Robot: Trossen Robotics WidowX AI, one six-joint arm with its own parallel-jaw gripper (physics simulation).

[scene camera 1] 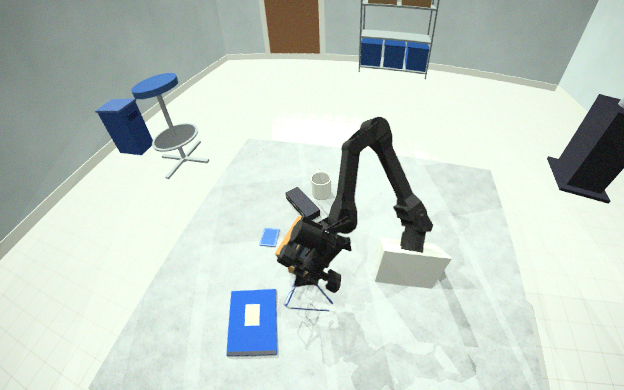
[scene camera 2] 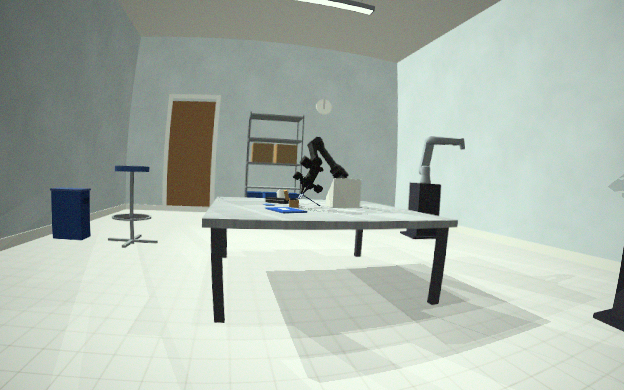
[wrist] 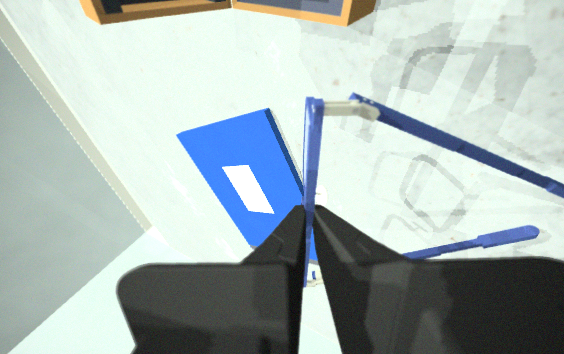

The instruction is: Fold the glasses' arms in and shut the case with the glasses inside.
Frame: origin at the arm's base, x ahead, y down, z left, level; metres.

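Where they show: gripper, between the fingertips: (scene camera 1: 295, 285) (scene camera 2: 301, 194) (wrist: 307, 213); arm's base, origin of its link: (scene camera 1: 412, 248) (scene camera 2: 343, 185).
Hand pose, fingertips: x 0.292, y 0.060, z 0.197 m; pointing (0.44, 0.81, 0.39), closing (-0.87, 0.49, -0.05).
Observation:
Things, the pixels of their top centre, and the offset from my fingertips. "*": a spot on its surface instead.
- blue book, centre of its top: (wrist: 255, 203) (scene camera 1: 252, 320) (scene camera 2: 285, 209) dy +0.079, dx +0.094, dz +0.132 m
- small blue card, centre of its top: (scene camera 1: 269, 236) dy +0.082, dx +0.196, dz -0.175 m
- dark box, centre of its top: (scene camera 1: 302, 200) (scene camera 2: 277, 197) dy +0.052, dx +0.143, dz -0.358 m
- white mug, a spot on its surface: (scene camera 1: 321, 186) * dy +0.009, dx +0.083, dz -0.418 m
The blue glasses (scene camera 1: 307, 309) (wrist: 312, 150) have both arms sticking out from the front frame, seen nearly edge-on in the wrist view. One arm (wrist: 465, 147) slants across the upper right and the other arm (wrist: 510, 236) shows at the lower right. My gripper (scene camera 1: 305, 283) (scene camera 2: 302, 193) (wrist: 307, 213) is shut on the front frame and holds the glasses above the table, with their shadow below. The orange-brown case (scene camera 1: 288, 237) (scene camera 2: 294, 203) (wrist: 300, 14) stands open behind the gripper; its two halves show at the top of the wrist view. The gripper hides much of it in scene view 1.
A blue book (scene camera 1: 252, 340) (scene camera 2: 286, 210) (wrist: 225, 142) with a pale label lies left of the glasses. A small blue card (scene camera 1: 269, 237), a dark box (scene camera 1: 302, 202) and a white mug (scene camera 1: 321, 186) are farther back. A white block (scene camera 1: 412, 270) (scene camera 2: 346, 194) stands at the arm's base.

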